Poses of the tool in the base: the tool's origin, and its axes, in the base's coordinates. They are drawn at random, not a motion.
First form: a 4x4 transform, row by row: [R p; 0 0 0 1], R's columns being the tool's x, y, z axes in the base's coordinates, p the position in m. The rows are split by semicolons.
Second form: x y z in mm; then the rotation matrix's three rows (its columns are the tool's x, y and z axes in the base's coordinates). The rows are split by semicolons. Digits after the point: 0 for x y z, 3 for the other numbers.
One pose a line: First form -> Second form
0.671 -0.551 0.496 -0.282; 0.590 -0.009 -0.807 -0.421; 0.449 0.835 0.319 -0.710; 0 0 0 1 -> -282 -421 -710; 0.671 -0.551 0.496; 0.590 -0.009 -0.807; 0.449 0.835 0.319
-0.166 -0.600 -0.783 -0.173; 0.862 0.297 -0.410 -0.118; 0.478 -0.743 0.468 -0.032; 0 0 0 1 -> -173 -118 -32; -0.166 -0.600 -0.783; 0.862 0.297 -0.410; 0.478 -0.743 0.468
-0.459 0.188 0.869 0.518; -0.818 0.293 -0.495 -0.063; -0.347 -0.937 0.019 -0.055; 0 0 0 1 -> 518 -63 -55; -0.459 0.188 0.869; -0.818 0.293 -0.495; -0.347 -0.937 0.019
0.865 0.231 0.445 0.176; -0.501 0.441 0.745 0.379; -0.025 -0.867 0.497 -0.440; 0 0 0 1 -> 176 379 -440; 0.865 0.231 0.445; -0.501 0.441 0.745; -0.025 -0.867 0.497
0.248 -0.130 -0.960 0.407; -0.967 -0.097 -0.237 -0.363; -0.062 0.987 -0.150 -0.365; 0 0 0 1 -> 407 -363 -365; 0.248 -0.130 -0.960; -0.967 -0.097 -0.237; -0.062 0.987 -0.150
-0.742 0.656 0.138 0.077; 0.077 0.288 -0.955 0.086; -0.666 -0.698 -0.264 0.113; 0 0 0 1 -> 77 86 113; -0.742 0.656 0.138; 0.077 0.288 -0.955; -0.666 -0.698 -0.264
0.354 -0.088 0.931 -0.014; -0.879 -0.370 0.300 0.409; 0.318 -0.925 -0.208 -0.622; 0 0 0 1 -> -14 409 -622; 0.354 -0.088 0.931; -0.879 -0.370 0.300; 0.318 -0.925 -0.208
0.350 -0.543 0.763 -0.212; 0.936 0.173 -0.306 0.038; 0.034 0.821 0.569 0.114; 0 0 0 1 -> -212 38 114; 0.350 -0.543 0.763; 0.936 0.173 -0.306; 0.034 0.821 0.569
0.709 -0.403 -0.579 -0.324; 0.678 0.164 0.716 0.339; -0.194 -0.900 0.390 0.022; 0 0 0 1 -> -324 339 22; 0.709 -0.403 -0.579; 0.678 0.164 0.716; -0.194 -0.900 0.390
